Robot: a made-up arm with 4 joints.
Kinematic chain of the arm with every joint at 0, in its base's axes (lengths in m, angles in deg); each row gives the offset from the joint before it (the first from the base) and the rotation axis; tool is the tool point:
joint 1: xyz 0 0 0.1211 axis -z
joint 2: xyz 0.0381 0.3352 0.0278 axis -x
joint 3: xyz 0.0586 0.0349 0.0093 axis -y
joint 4: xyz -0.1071 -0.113 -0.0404 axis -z
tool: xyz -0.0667 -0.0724 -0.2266
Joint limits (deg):
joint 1: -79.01..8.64
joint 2: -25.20..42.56
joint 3: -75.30..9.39
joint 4: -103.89..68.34
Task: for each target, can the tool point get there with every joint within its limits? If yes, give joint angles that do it. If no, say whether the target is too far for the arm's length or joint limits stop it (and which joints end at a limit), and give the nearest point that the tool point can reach.
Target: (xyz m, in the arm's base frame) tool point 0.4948 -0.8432 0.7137
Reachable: no: too far | nearest point -0.2092 -0.1681 0.2420 | short by 1.084 m
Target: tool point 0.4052 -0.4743 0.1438
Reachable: no: joint limits stop it (at a limit: joint 1, joint 2, joint 3) | nearest point 0.1030 0.0304 0.0602 | short by 0.594 m
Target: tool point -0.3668 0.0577 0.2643
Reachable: yes | joints -42.19 35.48 -62.87 31.79
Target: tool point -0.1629 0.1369 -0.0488
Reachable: yes | joints -12.99 19.29 -4.40 40.08
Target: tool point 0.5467 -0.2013 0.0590
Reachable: no: joint limits stop it (at a limit: joint 1, joint 2, joint 3, joint 4) | nearest point 0.1287 0.0498 0.0441 | short by 0.488 m
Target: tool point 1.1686 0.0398 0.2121
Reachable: no: too far | nearest point 0.1287 0.0498 0.0441 | short by 1.053 m
